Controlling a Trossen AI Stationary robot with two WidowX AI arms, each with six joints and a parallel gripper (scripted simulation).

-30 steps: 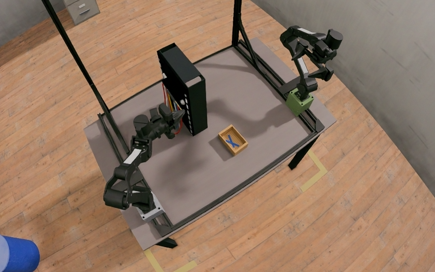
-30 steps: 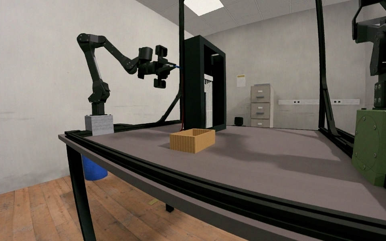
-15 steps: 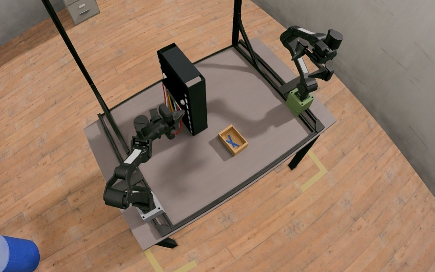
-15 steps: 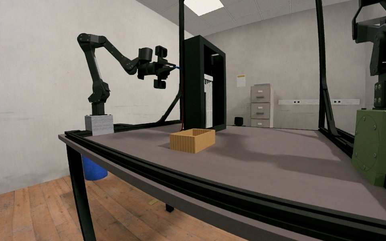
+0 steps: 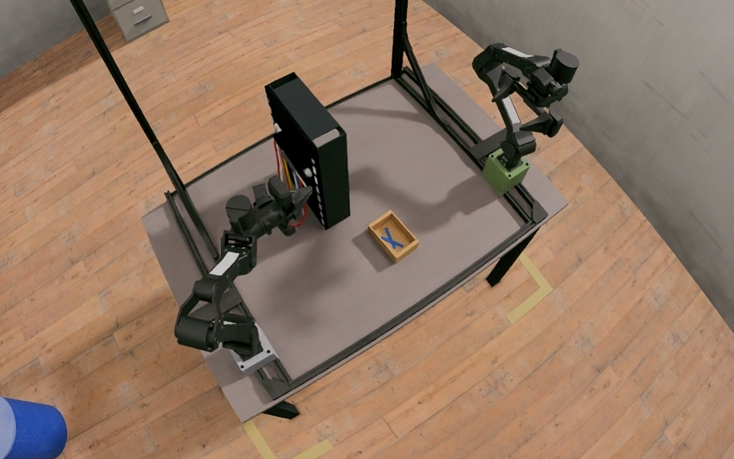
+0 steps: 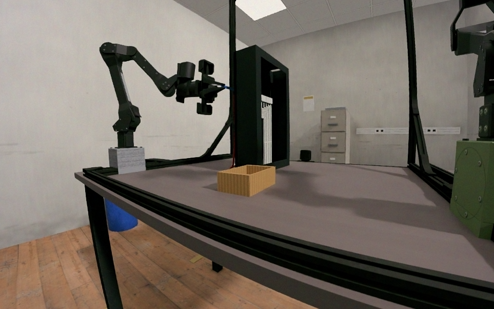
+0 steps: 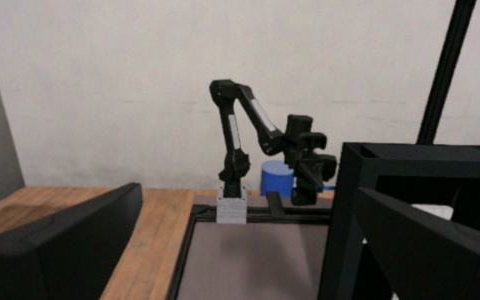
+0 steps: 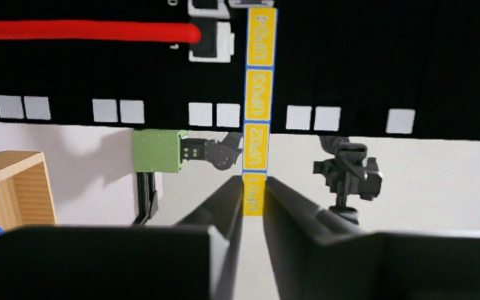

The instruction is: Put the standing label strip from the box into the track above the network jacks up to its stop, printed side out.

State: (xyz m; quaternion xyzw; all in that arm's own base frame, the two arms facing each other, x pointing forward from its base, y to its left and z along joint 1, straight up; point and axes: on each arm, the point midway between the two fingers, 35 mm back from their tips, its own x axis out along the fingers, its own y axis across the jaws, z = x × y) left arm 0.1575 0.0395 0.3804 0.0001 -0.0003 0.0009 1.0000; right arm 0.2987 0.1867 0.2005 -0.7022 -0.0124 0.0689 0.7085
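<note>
Right now my right hand is 3 cm to the right of the label strip and 3 cm past it. Also, from my right hand: wooden box 28 cm below, 20 cm to the left, 12 cm ahead; then black patch panel 14 cm behind, 9 cm below, 7 cm to the left.
</note>
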